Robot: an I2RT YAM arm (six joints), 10 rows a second.
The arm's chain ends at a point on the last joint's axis. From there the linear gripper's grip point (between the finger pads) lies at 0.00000 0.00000 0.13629 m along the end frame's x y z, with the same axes.
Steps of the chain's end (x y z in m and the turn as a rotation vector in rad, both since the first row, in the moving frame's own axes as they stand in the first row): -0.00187, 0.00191, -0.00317, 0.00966, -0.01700, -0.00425; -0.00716, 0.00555, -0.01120, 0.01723, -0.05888, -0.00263; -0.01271, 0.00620, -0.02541, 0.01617, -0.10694, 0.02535; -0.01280, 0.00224, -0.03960, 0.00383, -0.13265, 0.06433
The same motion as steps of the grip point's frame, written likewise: -0.00419, 0.00060, -0.00320, 0.00966, -0.01700, -0.00425; -0.01518, 0.00321, -0.01146, 0.01723, -0.05888, -0.00263; -0.02723, 0.00382, -0.02621, 0.01617, -0.10694, 0.02535; -0.03080, 0.00114, -0.04080, 0.00383, -0.13265, 0.06433
